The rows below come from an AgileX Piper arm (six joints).
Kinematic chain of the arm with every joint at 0, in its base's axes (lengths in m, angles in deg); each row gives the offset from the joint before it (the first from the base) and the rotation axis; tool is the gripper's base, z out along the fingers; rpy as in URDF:
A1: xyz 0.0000 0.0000 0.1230 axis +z
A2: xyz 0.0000 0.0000 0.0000 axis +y
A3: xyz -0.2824 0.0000 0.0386 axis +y
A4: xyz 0.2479 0.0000 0.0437 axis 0.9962 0 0.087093
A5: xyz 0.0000 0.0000 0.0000 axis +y
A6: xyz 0.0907 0.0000 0.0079 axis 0.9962 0 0.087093
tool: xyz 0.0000 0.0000 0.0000 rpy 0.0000 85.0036 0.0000
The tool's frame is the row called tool.
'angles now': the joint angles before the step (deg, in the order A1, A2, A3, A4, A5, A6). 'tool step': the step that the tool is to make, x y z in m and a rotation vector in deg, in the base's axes. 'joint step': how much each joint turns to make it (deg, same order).
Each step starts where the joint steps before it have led.
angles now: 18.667 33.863 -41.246 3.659 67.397 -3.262
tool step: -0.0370 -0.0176 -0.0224 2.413 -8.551 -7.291
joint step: -7.173 -14.654 7.660 0.050 -1.890 0.038
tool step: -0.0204 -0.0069 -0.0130 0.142 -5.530 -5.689
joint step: -5.392 -8.823 3.395 -0.771 -0.058 0.011
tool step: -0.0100 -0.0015 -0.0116 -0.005 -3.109 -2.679
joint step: -2.798 -5.371 2.619 -0.072 -0.334 -0.262
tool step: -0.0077 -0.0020 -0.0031 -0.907 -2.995 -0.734
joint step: -0.298 -3.578 0.651 -1.083 -0.008 -0.153
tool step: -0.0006 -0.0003 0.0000 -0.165 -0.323 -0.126
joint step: -0.045 -0.277 0.009 -0.187 -0.046 -0.026
